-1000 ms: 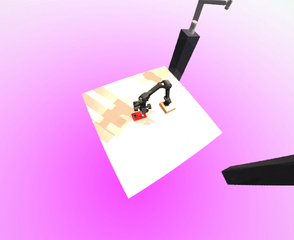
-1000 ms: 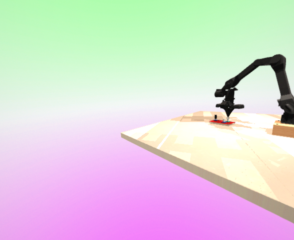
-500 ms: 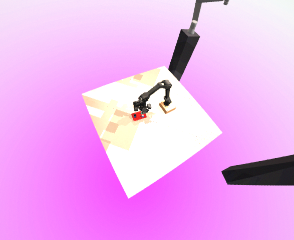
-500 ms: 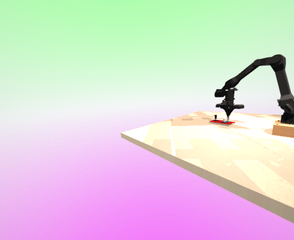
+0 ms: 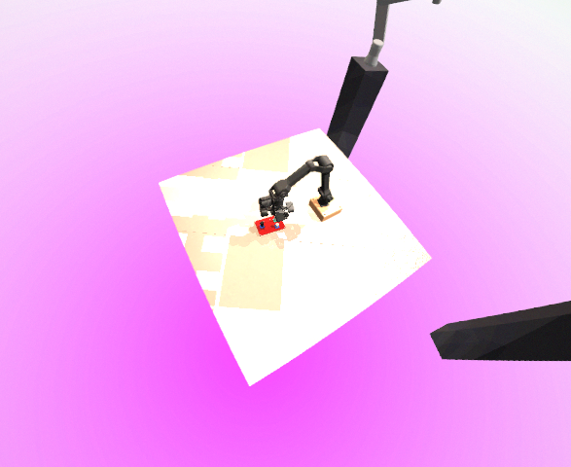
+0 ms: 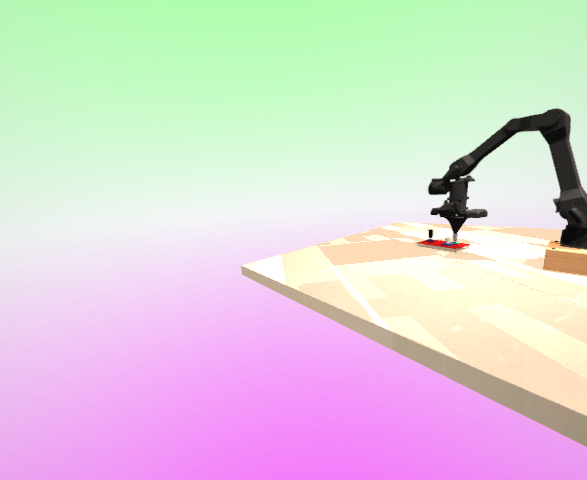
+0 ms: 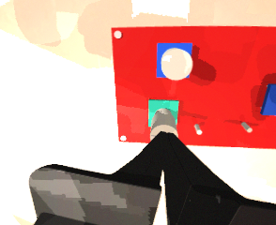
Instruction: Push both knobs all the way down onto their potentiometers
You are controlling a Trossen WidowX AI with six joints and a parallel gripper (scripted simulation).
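Right now my gripper tip is 1 cm above the grey knob. The rest, counted from my gripper tip: black knob: 9 cm ahead, 2 cm to the left.
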